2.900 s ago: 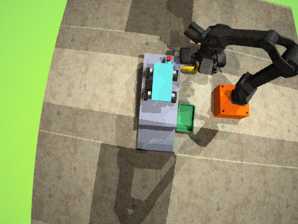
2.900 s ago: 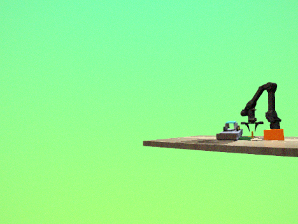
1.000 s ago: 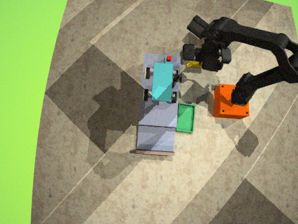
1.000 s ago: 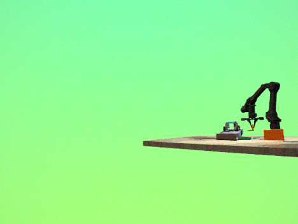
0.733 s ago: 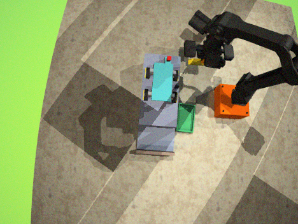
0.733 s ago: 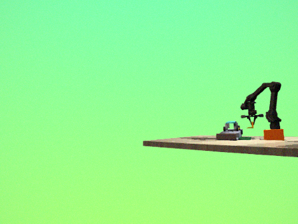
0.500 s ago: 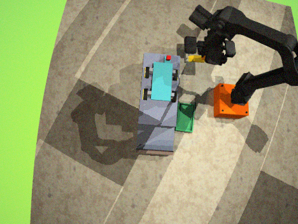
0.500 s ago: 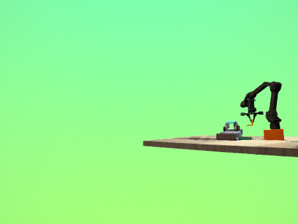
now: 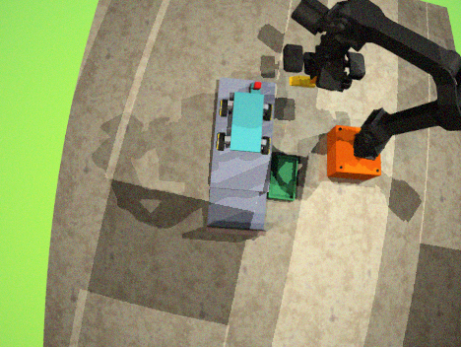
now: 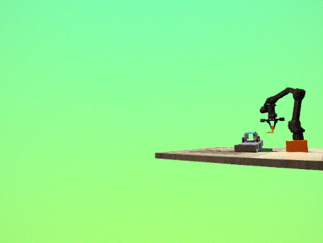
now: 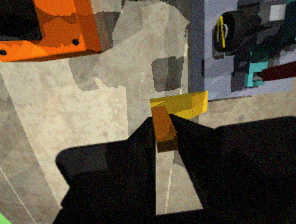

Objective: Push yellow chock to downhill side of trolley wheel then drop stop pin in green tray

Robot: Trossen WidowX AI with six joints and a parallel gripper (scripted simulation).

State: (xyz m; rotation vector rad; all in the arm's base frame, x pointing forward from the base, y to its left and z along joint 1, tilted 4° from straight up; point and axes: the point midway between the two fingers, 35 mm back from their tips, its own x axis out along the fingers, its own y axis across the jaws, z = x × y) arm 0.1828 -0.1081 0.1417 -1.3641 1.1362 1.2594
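My gripper tip is 2 cm short of the yellow chock and 1 cm above it. Round my gripper tip: cyan trolley (14 cm ahead, 13 cm to the left, 6 cm below); then red-headed stop pin (13 cm ahead, 4 cm to the left, 5 cm below); then grey ramp (14 cm ahead, 14 cm to the left, 13 cm below).
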